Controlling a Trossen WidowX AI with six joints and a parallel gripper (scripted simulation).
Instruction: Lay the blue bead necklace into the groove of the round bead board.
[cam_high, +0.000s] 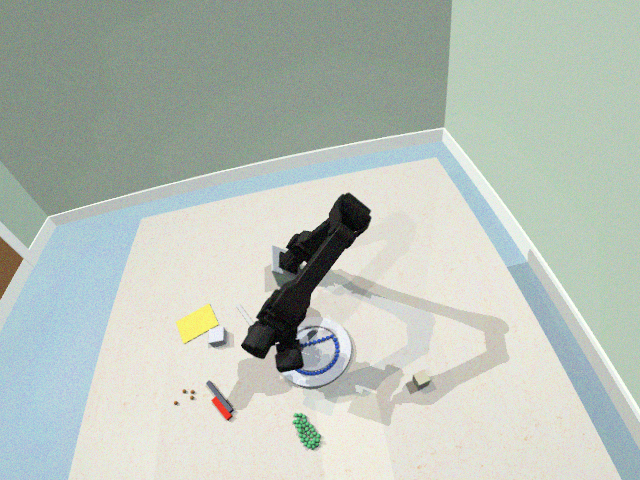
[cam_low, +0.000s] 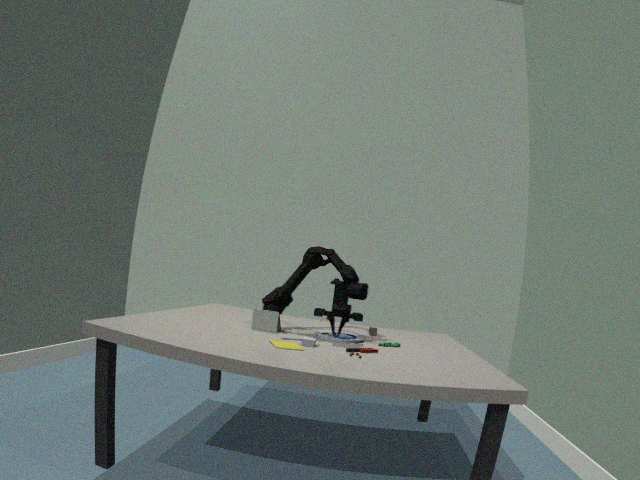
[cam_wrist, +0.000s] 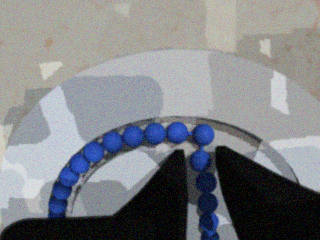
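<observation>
The round bead board lies 50 mm to the left of my gripper tip, 10 mm below it and 10 mm ahead of it. The rest, counted from my gripper tip: white cube (220 mm to the right, 60 mm behind); grey tool (190 mm to the right, 130 mm ahead, 10 mm below); stick (140 mm to the right, 120 mm behind, 10 mm below).
</observation>
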